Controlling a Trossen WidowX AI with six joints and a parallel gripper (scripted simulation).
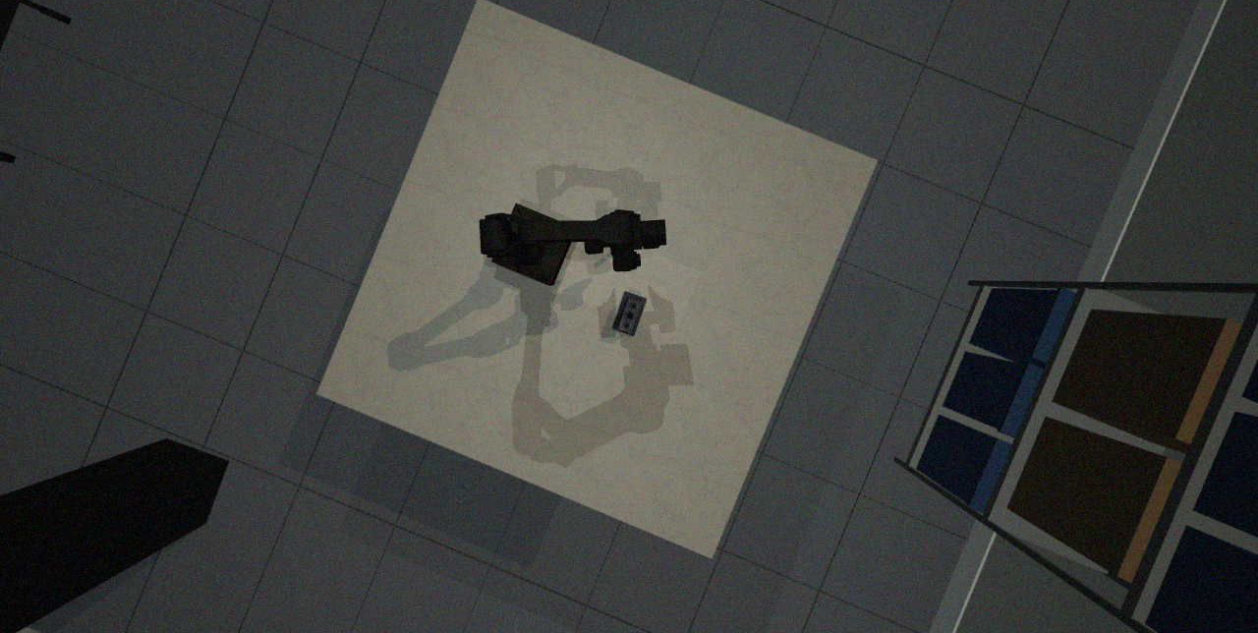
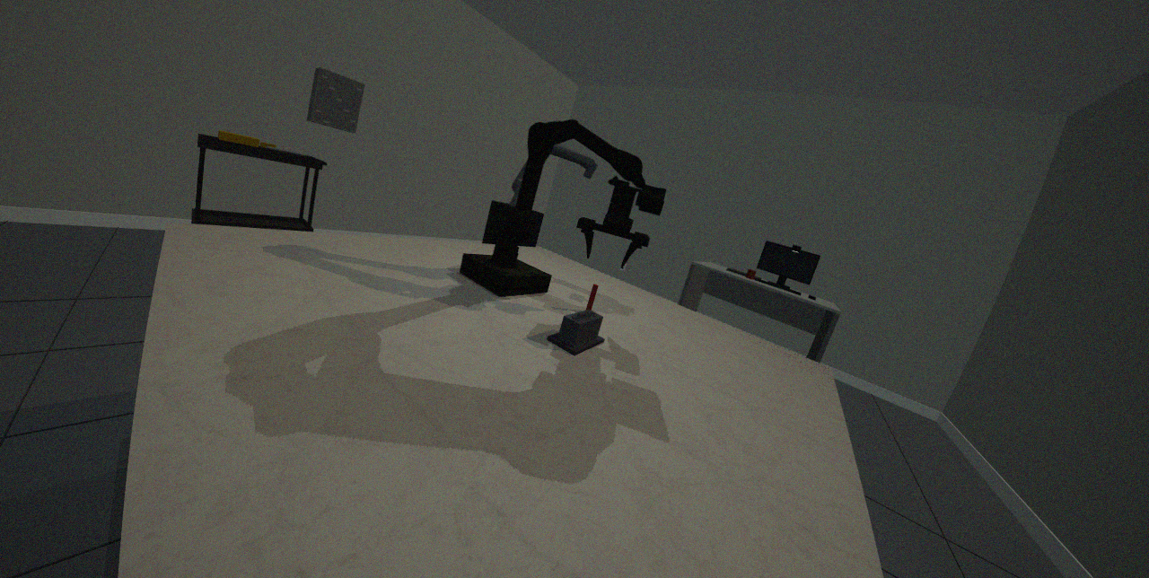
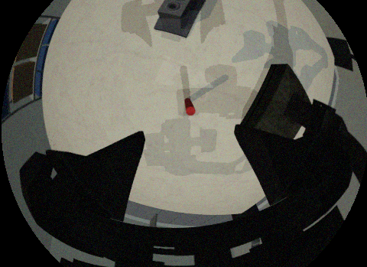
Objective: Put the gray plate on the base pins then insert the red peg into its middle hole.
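The red peg is 100 mm below my gripper tip. Round my gripper tip: dark base 90 mm ahead, 190 mm to the right, 130 mm below; gray plate 90 mm ahead, 190 mm to the right, 100 mm below.
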